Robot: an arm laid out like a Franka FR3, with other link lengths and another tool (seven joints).
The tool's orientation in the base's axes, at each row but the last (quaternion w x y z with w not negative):
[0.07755, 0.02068, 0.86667, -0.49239]
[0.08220, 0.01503, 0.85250, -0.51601]
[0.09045, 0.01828, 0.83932, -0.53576]
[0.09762, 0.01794, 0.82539, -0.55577]
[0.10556, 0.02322, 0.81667, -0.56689]
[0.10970, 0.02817, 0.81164, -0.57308]
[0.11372, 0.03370, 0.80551, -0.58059]
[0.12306, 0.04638, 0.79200, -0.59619]
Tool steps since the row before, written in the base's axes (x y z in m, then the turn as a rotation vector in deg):
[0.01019, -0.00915, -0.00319, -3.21, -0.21, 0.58]
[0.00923, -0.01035, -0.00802, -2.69, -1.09, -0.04]
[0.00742, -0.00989, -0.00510, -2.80, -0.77, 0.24]
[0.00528, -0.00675, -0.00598, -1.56, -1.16, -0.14]
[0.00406, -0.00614, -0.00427, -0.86, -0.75, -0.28]
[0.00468, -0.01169, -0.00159, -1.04, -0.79, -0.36]
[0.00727, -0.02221, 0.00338, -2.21, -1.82, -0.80]
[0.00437, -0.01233, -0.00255, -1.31, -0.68, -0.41]
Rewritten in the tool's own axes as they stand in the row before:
[-0.00919, -0.00085, 0.01061, 3.09, -0.96, -0.48]
[-0.00724, 0.00322, 0.01392, 2.72, -0.77, 0.64]
[-0.00576, 0.00131, 0.01200, 2.76, -0.90, 0.23]
[-0.00356, 0.00362, 0.00913, 1.65, -0.53, 0.90]
[-0.00261, 0.00239, 0.00774, 0.96, -0.14, 0.67]
[-0.00329, -0.00172, 0.01214, 1.15, -0.12, 0.70]
[-0.00609, -0.00897, 0.02098, 2.47, -0.26, 1.64]
[-0.00268, -0.00017, 0.01305, 1.42, -0.10, 0.57]

